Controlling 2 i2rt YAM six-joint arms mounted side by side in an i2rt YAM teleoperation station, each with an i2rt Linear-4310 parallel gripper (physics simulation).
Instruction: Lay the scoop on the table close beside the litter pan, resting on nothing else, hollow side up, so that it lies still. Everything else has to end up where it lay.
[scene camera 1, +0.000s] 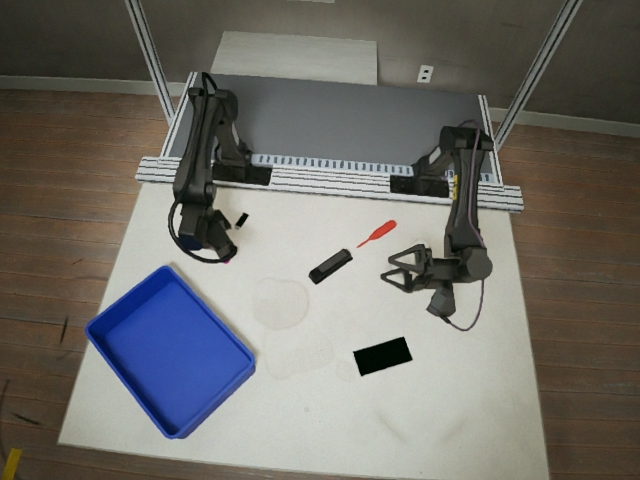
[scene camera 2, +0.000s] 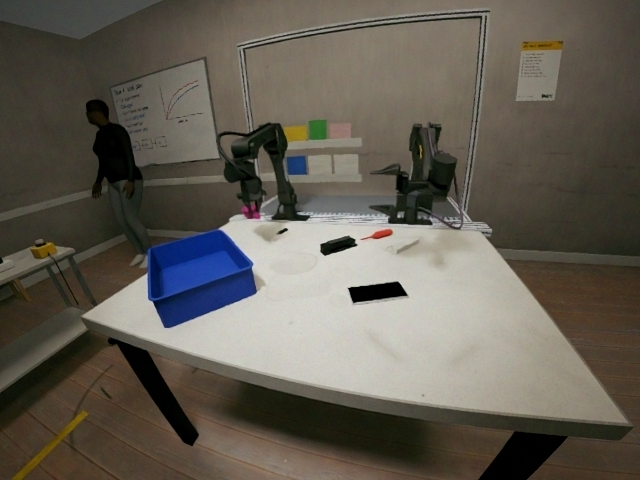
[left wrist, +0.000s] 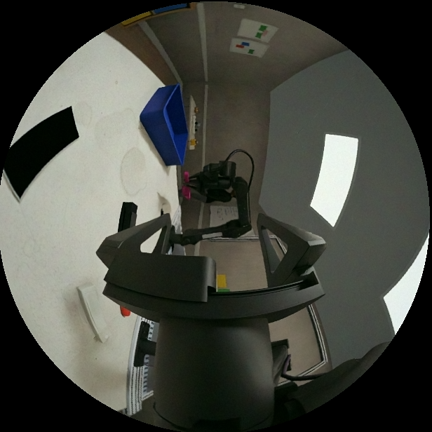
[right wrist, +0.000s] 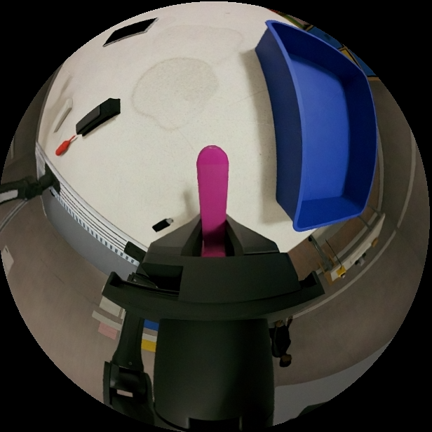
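Pixels of known places: left gripper, fingertip midpoint: (scene camera 1: 384, 268) (scene camera 2: 369, 190); left arm's base at its link origin: (scene camera 1: 419, 187) (scene camera 2: 409, 222); right arm's base at its link origin: (scene camera 1: 241, 174) (scene camera 2: 290, 218).
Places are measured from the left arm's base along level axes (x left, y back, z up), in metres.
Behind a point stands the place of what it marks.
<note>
The magenta scoop (scene camera 1: 226, 261) @[y -0.407, x -0.541, z 0.150 m] (scene camera 2: 250, 212) (left wrist: 186, 192) (right wrist: 213, 185) is held above the table. In the right wrist view its long rounded part points away from the fingers; the rest is hidden by the gripper, and its hollow side cannot be made out. My right gripper (scene camera 2: 251, 206) @[y -0.353, x -0.587, z 0.120 m] (right wrist: 213, 217) is shut on the scoop, behind the litter pan's upper corner as scene camera 1 shows it. The blue litter pan (scene camera 1: 217, 319) @[y -0.543, x -0.548, z 0.091 m] (scene camera 2: 206, 302) @[y -0.744, x -0.526, z 0.034 m] (left wrist: 157, 117) (right wrist: 285, 135) stands at the left of the table, apart from the scoop. My left gripper (scene camera 1: 386, 268) @[y -0.436, x -0.156, z 0.246 m] (scene camera 2: 372, 190) @[y -0.436, x -0.156, z 0.246 m] (left wrist: 213, 217) is open and empty, raised at the right.
A small black stick (scene camera 1: 242, 220) @[y -0.194, x -0.556, z 0.009 m] (scene camera 2: 282, 230) @[y -0.195, x -0.558, z 0.009 m] (right wrist: 162, 225) lies near the right gripper. A black stapler-like thing (scene camera 1: 330, 266) @[y -0.339, x -0.274, z 0.039 m] (scene camera 2: 337, 244) @[y -0.345, x -0.273, z 0.029 m] and a red screwdriver (scene camera 1: 383, 230) @[y -0.195, x -0.122, z 0.025 m] (scene camera 2: 382, 234) @[y -0.202, x -0.120, z 0.017 m] lie mid-table. A whitish piece (scene camera 2: 402, 244) @[y -0.292, x -0.045, z 0.020 m] (left wrist: 92, 312) and a black phone-like slab (scene camera 1: 382, 355) @[y -0.572, x -0.118, z 0.008 m] (scene camera 2: 377, 292) @[y -0.578, x -0.116, z 0.008 m] lie farther right.
</note>
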